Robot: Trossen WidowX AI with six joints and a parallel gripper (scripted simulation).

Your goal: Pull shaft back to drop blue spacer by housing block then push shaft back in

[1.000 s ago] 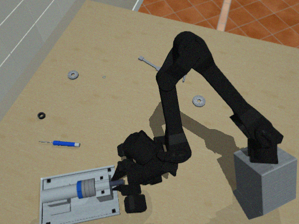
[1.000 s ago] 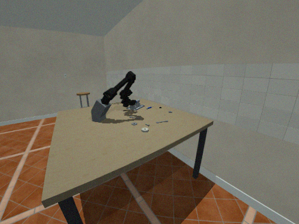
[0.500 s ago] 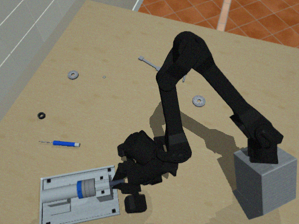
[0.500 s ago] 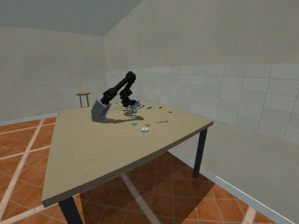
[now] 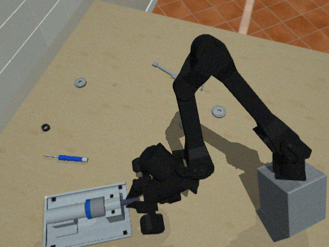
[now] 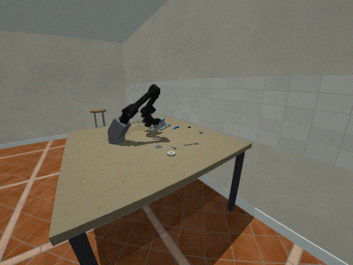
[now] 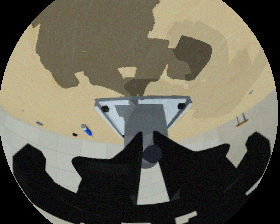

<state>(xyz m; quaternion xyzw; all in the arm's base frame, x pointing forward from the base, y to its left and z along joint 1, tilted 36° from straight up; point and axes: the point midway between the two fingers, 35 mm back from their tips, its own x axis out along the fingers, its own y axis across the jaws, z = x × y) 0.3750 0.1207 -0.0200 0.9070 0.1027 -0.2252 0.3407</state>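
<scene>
The dark shaft is 70 mm ahead of my hand and 30 mm to the left of it. Also, from my hand: grey spacer (80 mm ahead, 30 mm to the left); then blue spacer (110 mm ahead, 40 mm to the left).
</scene>
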